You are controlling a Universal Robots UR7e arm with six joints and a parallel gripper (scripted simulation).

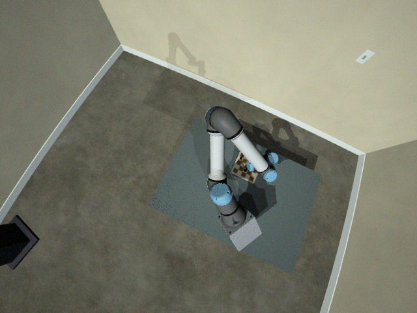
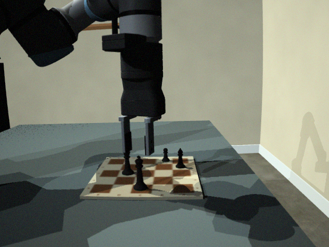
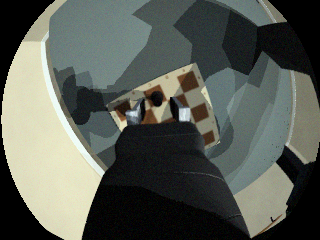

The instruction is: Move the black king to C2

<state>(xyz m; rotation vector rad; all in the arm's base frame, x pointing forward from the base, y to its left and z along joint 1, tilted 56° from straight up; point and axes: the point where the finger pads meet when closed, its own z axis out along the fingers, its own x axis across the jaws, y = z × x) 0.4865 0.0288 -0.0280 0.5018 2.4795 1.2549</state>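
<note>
My gripper is now 60 mm above the black king. Also, from my hand: black queen: 70 mm to the left, 60 mm below, 50 mm behind; then chessboard: 90 mm below, 70 mm to the left, 10 mm behind; then black bishop: 120 mm to the left, 70 mm below, 60 mm ahead.
</note>
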